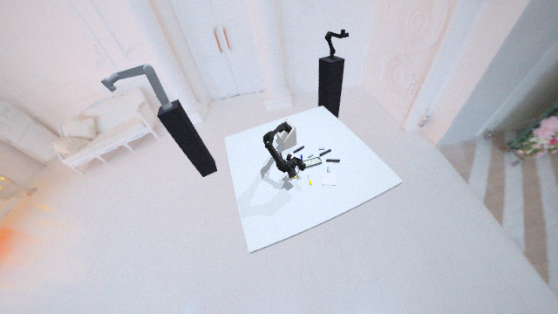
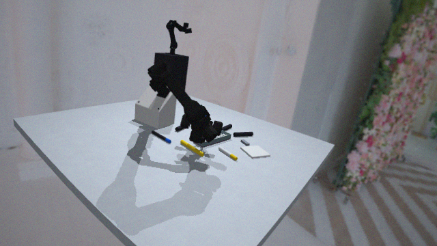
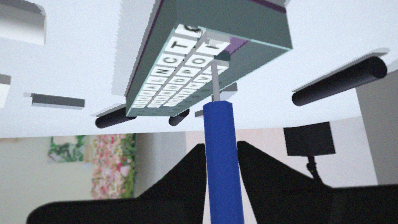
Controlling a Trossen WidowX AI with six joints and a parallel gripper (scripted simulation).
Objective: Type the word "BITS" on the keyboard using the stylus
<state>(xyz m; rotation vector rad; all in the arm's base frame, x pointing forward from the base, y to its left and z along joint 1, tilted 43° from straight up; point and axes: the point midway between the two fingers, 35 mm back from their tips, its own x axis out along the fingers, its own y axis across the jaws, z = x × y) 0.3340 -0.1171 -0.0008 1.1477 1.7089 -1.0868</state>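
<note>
Now: gripper tip 10 mm short of the yellow marker, 100 mm to the left of it and 70 mm above it. Also, from my gripper tip: blue stylus 10 mm below; white pad 240 mm ahead, 110 mm to the left, 80 mm below; yellow-tipped pen 160 mm ahead, 20 mm to the right, 70 mm below.
</note>
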